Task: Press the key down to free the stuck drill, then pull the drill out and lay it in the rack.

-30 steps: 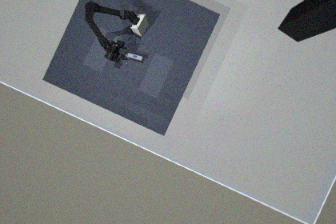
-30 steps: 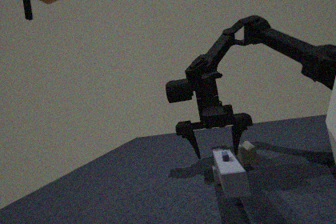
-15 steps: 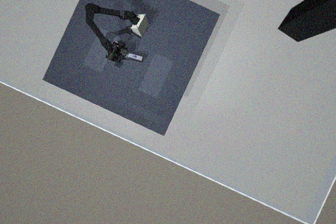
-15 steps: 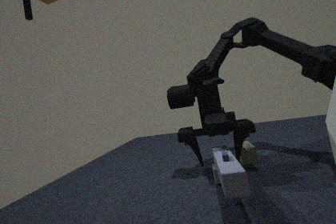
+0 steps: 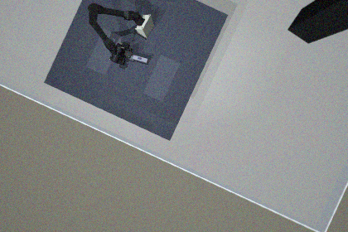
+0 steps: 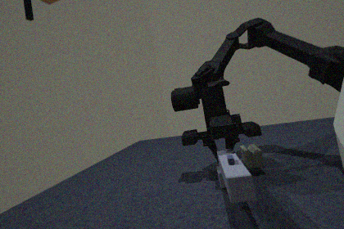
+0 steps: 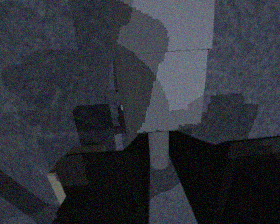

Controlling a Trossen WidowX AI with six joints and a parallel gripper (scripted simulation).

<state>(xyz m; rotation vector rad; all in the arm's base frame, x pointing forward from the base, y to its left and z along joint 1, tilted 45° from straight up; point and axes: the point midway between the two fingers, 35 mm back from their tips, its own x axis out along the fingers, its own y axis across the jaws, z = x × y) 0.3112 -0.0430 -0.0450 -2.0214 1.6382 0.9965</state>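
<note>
Right now my gripper tip is 110 mm to the right of the block, 40 mm past it and 30 mm below it.
</note>
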